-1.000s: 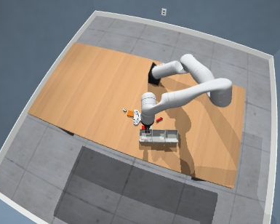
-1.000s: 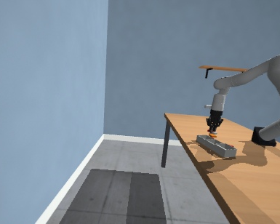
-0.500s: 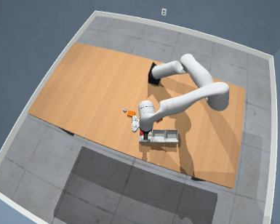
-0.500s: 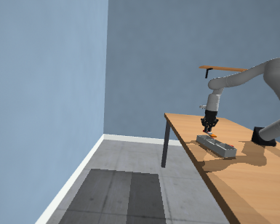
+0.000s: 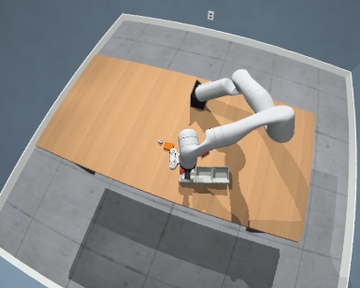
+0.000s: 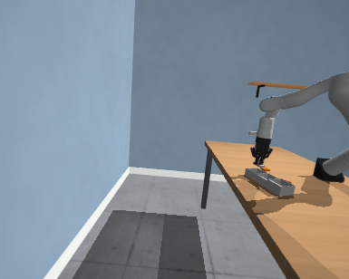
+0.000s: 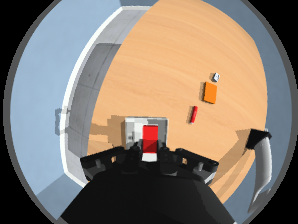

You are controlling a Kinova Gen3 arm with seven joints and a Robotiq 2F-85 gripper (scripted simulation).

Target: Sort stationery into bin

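My hand is 130 mm past the orange block, 130 mm to the left of it and 90 mm above it. The rest, counted from my hand: small pale piece (150 mm behind, 190 mm to the right, 80 mm below); then red-and-white item (10 mm to the left, 20 mm below); then grey bin row (10 mm behind, 80 mm to the left, 70 mm below).
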